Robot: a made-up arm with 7 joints.
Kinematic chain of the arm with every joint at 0, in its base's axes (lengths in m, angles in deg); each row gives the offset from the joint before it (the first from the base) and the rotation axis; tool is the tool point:
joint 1: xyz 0 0 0 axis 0 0.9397 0.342
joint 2: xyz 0 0 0 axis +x
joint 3: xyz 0 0 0 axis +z
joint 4: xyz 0.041 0 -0.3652 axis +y
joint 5: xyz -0.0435 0 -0.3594 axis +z
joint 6: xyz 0 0 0 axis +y
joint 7: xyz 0 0 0 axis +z
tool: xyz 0 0 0
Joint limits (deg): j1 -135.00..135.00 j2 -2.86..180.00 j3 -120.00..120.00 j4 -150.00..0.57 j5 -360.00..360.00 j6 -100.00..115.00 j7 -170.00..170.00
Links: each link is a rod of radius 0.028 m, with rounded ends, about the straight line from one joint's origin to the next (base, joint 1, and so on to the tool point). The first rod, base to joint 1, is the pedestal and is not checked.
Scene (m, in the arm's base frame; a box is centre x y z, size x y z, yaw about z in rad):
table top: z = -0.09
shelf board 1: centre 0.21 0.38 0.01 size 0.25 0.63 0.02 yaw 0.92
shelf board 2: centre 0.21 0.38 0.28 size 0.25 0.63 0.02 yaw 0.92
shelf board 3: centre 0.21 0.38 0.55 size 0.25 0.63 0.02 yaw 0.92
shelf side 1: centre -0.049 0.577 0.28 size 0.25 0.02 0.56 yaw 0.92
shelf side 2: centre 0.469 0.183 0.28 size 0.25 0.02 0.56 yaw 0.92
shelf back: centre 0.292 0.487 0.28 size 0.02 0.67 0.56 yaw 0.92
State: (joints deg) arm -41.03 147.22 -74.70 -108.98 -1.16 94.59 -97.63
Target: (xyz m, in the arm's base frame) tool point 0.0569 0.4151 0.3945
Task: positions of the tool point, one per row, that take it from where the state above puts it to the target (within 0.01 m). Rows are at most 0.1 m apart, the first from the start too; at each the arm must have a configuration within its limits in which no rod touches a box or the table.
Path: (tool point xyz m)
1: 0.1152 0.3823 0.1538
2: 0.0652 0.3206 0.1526
3: 0.0218 0.2576 0.1310
4: 0.0080 0.2903 0.2138
5: -0.0133 0.2994 0.3044
6: -0.0418 0.2854 0.3945
7: 0.0094 0.3485 0.4047
8: 0.0569 0.4151 0.3945

